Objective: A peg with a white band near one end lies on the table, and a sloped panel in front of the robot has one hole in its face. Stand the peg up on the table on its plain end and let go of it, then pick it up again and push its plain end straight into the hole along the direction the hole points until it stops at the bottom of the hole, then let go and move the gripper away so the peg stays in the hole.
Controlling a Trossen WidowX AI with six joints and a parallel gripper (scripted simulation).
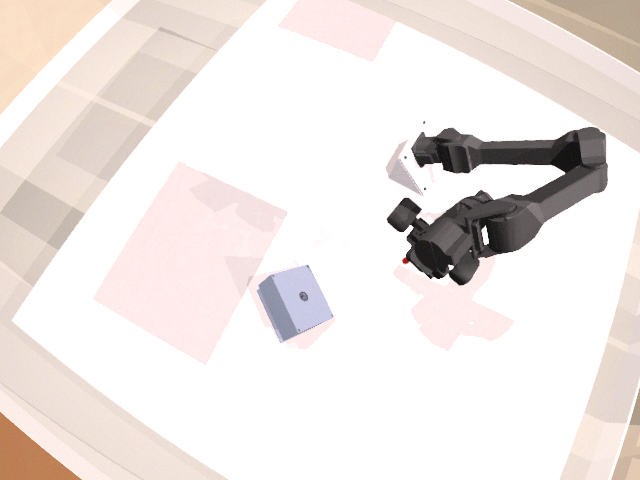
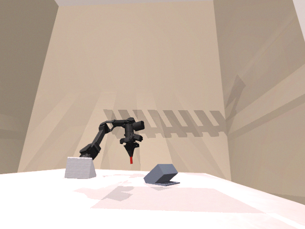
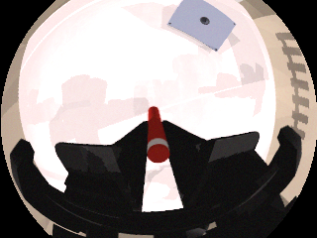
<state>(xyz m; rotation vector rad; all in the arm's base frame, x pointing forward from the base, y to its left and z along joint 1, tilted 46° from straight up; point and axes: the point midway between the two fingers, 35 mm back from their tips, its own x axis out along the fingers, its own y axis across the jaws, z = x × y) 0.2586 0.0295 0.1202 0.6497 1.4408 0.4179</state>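
Now: the sloped grey-blue panel 200 mm ahead of my gripper tip, 150 mm to the right of it and 90 mm below it. From my gripper tip the other things lie so: red peg 20 mm above.
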